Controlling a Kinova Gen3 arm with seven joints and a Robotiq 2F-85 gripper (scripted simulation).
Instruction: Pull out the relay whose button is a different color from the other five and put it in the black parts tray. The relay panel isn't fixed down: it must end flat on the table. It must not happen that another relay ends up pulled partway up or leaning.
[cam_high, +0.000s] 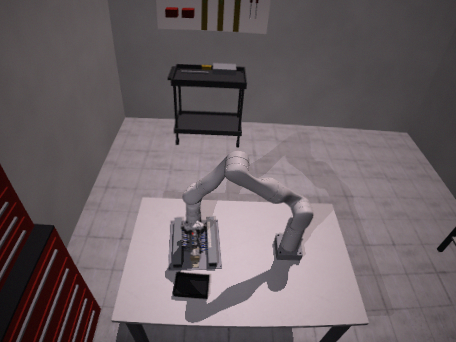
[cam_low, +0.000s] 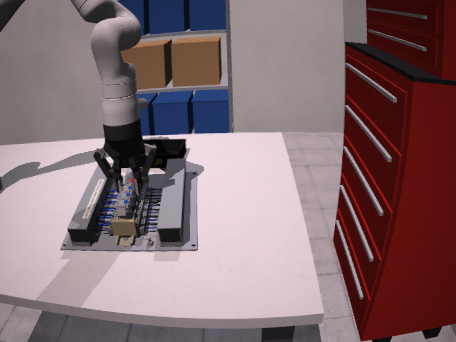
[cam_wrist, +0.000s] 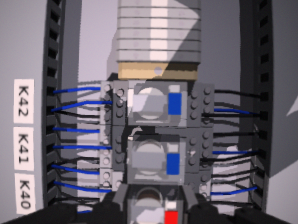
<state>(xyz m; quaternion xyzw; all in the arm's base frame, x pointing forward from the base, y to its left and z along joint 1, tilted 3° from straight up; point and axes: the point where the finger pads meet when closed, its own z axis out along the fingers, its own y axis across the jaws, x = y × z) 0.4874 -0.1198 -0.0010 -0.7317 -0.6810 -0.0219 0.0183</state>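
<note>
My gripper is now 10 mm above the red-button relay. The rest, counted from my hand: black parts tray 40 mm ahead, 270 mm to the left, 40 mm below.
</note>
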